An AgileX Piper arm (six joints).
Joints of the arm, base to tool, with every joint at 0 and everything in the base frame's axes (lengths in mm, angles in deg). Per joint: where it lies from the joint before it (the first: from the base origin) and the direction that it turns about. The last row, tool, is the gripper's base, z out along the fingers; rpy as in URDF.
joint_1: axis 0 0 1 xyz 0 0 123
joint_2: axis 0 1 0 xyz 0 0 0
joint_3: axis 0 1 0 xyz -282.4 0 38.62
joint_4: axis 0.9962 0 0.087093 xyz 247.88 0 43.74
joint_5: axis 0 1 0 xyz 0 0 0
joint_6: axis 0.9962 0 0.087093 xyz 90.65 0 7.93
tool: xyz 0 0 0 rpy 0 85.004 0
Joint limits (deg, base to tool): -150..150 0..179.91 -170..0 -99.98..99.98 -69.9..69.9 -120..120
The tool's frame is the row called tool.
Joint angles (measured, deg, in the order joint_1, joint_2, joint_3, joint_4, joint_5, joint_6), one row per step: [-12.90 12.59 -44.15 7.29 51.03 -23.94]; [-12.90 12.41 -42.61 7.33 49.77 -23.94]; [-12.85 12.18 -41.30 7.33 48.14 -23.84]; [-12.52 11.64 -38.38 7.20 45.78 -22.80]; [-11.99 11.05 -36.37 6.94 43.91 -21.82]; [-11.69 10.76 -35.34 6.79 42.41 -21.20]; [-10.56 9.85 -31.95 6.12 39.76 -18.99]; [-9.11 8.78 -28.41 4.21 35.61 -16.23]
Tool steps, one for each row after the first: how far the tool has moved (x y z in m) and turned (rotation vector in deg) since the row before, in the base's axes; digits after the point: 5 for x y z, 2 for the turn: [0.00346 -0.00091 -0.00551 0.15 0.08 -0.11]; [0.00274 -0.00084 -0.00389 0.09 -0.56 -0.15]; [0.00529 -0.00157 -0.01083 1.06 -0.10 -0.24]; [0.00271 -0.00094 -0.00716 0.75 -0.52 -0.03]; [0.00157 -0.00058 -0.00288 0.41 -0.80 -0.07]; [0.00439 -0.00137 -0.01322 1.67 -0.32 0.07]; [0.00419 -0.00224 -0.01195 0.87 -1.68 -0.28]
